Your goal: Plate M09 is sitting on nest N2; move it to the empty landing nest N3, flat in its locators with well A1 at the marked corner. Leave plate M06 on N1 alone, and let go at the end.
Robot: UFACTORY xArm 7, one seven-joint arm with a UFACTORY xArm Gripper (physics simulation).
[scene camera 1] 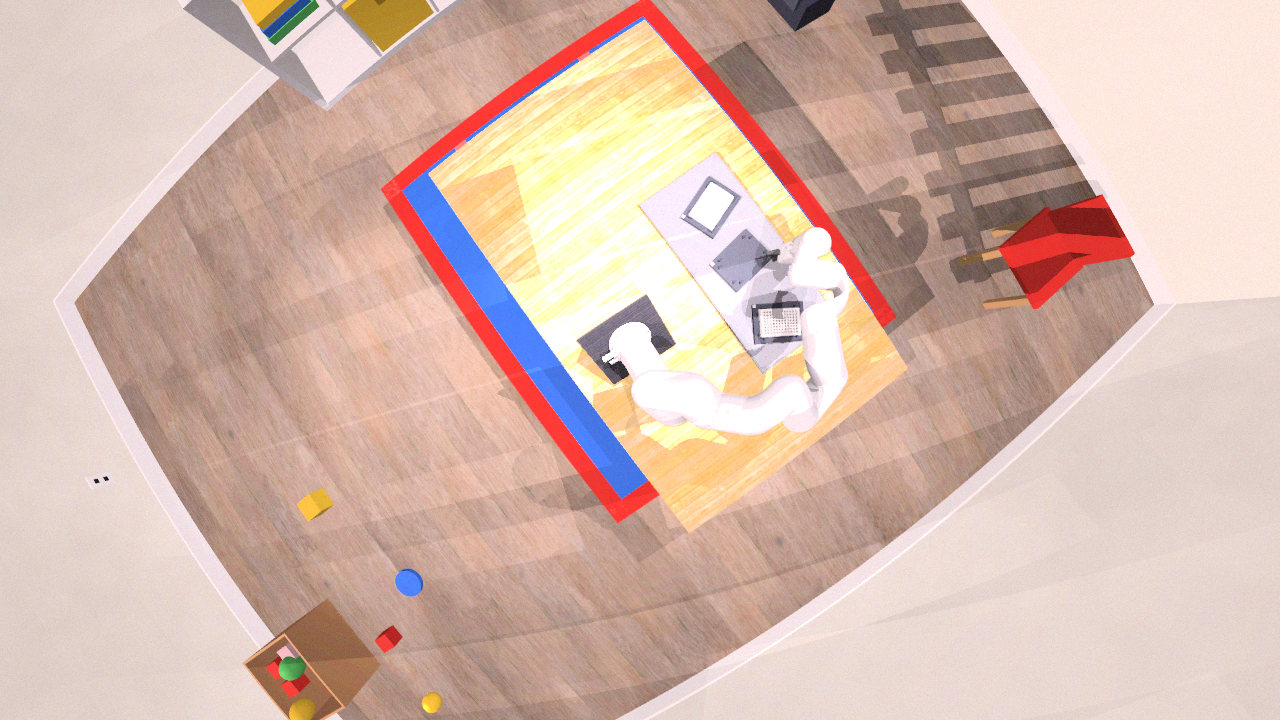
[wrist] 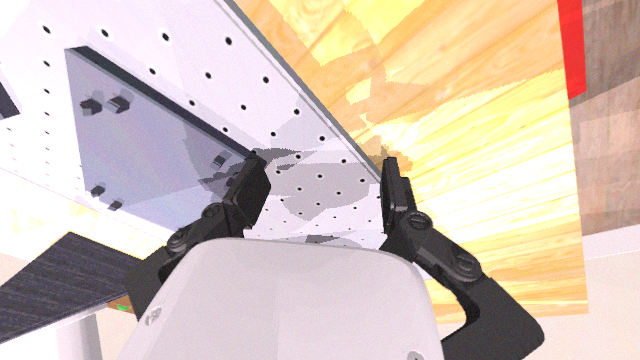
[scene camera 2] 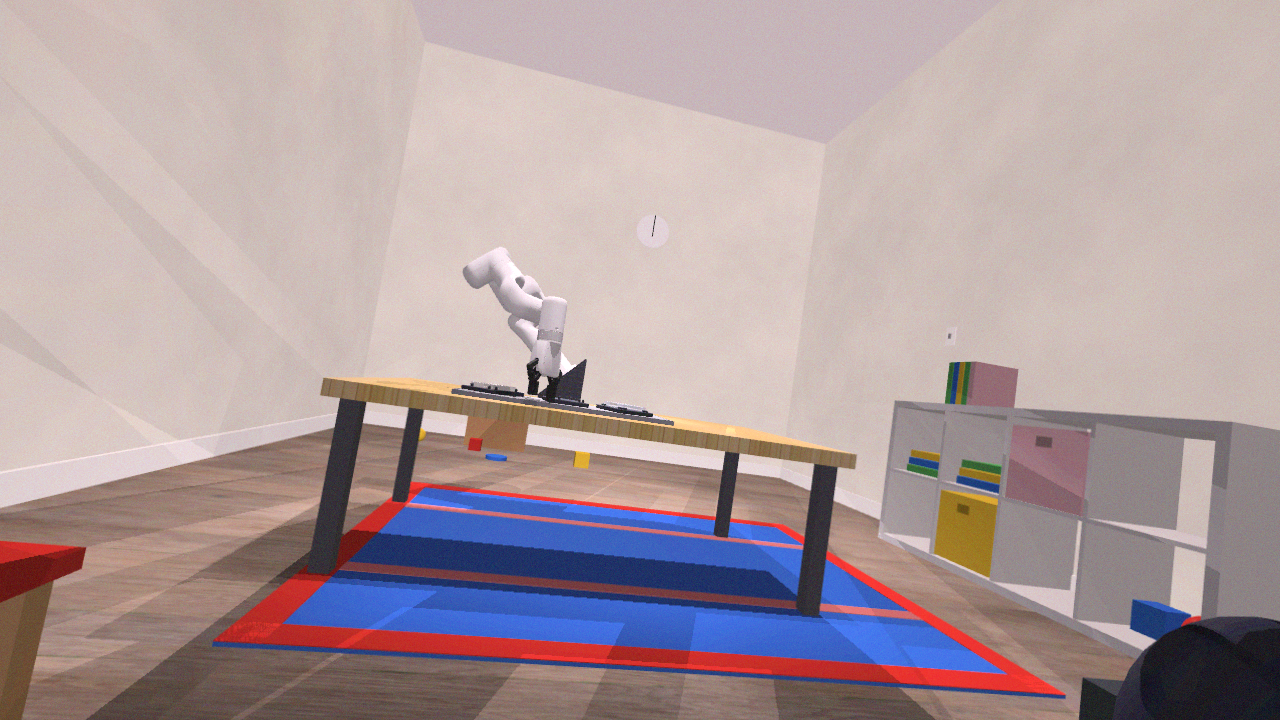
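A grey empty nest with small dark locators (scene camera 1: 741, 259) (wrist: 140, 140) lies at the middle of the perforated board (scene camera 1: 673, 195) (wrist: 245, 90); it is N3, being empty. A plate with a white top (scene camera 1: 712, 205) (scene camera 2: 624, 409) sits in one end nest, and a plate with rows of wells (scene camera 1: 778, 322) (scene camera 2: 492, 387) sits in the other. I cannot read labels, so which is M09 or M06 is unclear. My gripper (scene camera 1: 776, 256) (scene camera 2: 542, 386) (wrist: 320, 172) is open and empty, low above the board beside the empty nest, one finger overlapping its corner in the wrist view. The marked corner is not discernible.
The arm's base stands on a dark slab (scene camera 1: 657, 313) (scene camera 2: 577, 380) (wrist: 65, 270) on the wooden table (scene camera 1: 483, 205) (scene camera 2: 760, 438) (wrist: 500, 200). The arm links pass close to the well plate. A red chair (scene camera 1: 1065, 250) and a shelf unit (scene camera 2: 1118, 418) stand away from the table.
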